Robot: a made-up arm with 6 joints. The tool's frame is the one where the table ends. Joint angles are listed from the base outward.
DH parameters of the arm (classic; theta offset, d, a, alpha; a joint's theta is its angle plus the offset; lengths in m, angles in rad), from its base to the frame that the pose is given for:
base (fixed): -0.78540 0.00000 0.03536 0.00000
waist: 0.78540 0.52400 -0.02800 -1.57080
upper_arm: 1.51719 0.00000 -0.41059 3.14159
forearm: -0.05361 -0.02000 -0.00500 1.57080
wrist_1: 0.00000 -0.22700 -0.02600 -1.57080
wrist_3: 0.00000 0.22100 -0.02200 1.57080
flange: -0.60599 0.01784 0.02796 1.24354
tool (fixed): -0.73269 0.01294 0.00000 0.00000
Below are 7 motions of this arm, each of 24 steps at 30 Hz.
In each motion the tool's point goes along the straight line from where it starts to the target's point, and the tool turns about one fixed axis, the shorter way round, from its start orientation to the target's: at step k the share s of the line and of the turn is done. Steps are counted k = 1, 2, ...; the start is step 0. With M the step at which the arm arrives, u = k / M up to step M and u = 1 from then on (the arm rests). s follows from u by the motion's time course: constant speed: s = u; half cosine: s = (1 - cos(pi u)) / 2; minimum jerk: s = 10 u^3 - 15 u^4 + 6 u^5.
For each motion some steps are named. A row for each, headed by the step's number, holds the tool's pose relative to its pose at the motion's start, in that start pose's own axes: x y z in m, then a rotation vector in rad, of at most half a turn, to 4 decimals.
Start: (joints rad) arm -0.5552 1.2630 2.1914 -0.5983 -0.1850 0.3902
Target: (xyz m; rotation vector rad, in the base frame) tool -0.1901 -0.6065 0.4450 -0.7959 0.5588 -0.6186
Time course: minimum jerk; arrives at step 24
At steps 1, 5, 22, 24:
1: -0.0004 0.0002 0.0000 0.0003 0.0008 -0.0001
5: -0.0422 0.0162 -0.0018 0.0269 0.0732 -0.0102
22: -0.6501 0.2496 -0.0272 0.4143 1.1283 -0.1572
24: -0.6535 0.2509 -0.0273 0.4164 1.1340 -0.1580

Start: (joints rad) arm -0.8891 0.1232 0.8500 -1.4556 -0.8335 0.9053
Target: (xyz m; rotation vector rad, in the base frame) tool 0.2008 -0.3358 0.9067 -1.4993 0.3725 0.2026
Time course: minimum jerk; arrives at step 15
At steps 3, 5, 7, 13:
3: -0.0010 -0.0007 -0.0035 -0.0079 0.0462 -0.0006
5: -0.0036 -0.0026 -0.0125 -0.0285 0.1673 -0.0020
7: -0.0076 -0.0054 -0.0261 -0.0594 0.3489 -0.0042
13: -0.0170 -0.0121 -0.0586 -0.1332 0.7817 -0.0094

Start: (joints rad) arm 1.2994 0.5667 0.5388 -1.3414 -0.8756 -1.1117
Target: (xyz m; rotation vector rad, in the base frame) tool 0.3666 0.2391 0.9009 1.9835 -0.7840 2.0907
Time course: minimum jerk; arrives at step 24
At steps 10, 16, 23, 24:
10: 0.0005 0.0825 0.0413 -0.2562 -0.1083 0.3872
16: 0.0012 0.1880 0.0941 -0.5841 -0.2469 0.8827
23: 0.0016 0.2378 0.1190 -0.7387 -0.3123 1.1163
24: 0.0016 0.2379 0.1191 -0.7392 -0.3125 1.1171

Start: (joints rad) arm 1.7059 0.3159 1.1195 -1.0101 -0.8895 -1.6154
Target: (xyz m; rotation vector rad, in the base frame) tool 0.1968 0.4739 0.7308 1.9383 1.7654 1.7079
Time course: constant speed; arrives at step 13
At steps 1, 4, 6, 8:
1: -0.0173 -0.0166 0.0048 0.0429 -0.0284 -0.0221
4: -0.0693 -0.0663 0.0194 0.1714 -0.1134 -0.0882
6: -0.1040 -0.0995 0.0290 0.2572 -0.1701 -0.1323
8: -0.1386 -0.1326 0.0387 0.3429 -0.2268 -0.1765

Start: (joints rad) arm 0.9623 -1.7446 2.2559 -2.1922 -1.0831 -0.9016
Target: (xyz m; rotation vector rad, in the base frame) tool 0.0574 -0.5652 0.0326 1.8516 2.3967 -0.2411
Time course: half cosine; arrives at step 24
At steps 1, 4, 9, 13, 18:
1: 0.0019 0.0017 0.0006 0.0004 0.0048 -0.0018
4: 0.0299 0.0271 0.0087 0.0070 0.0745 -0.0283
9: 0.1379 0.1247 0.0403 0.0325 0.3433 -0.1304
13: 0.2525 0.2285 0.0737 0.0594 0.6287 -0.2388
18: 0.3813 0.3450 0.1113 0.0898 0.9493 -0.3605

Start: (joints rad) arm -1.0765 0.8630 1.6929 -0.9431 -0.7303 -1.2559
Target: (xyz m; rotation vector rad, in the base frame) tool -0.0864 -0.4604 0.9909 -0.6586 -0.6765 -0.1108
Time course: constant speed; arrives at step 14
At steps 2, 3, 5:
2: -0.0041 0.0264 0.0240 -0.1500 0.0571 0.0107
3: -0.0062 0.0396 0.0360 -0.2251 0.0856 0.0160
5: -0.0103 0.0660 0.0599 -0.3751 0.1427 0.0267

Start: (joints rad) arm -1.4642 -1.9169 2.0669 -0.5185 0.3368 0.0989
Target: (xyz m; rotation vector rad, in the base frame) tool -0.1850 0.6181 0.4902 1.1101 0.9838 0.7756
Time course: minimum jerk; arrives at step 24
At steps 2, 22, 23, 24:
2: -0.0004 0.0011 -0.0004 -0.0023 0.0018 0.0019
22: -0.0878 0.2110 -0.0689 -0.4414 0.3443 0.3707
23: -0.0882 0.2120 -0.0692 -0.4434 0.3458 0.3723
24: -0.0882 0.2121 -0.0692 -0.4437 0.3460 0.3726

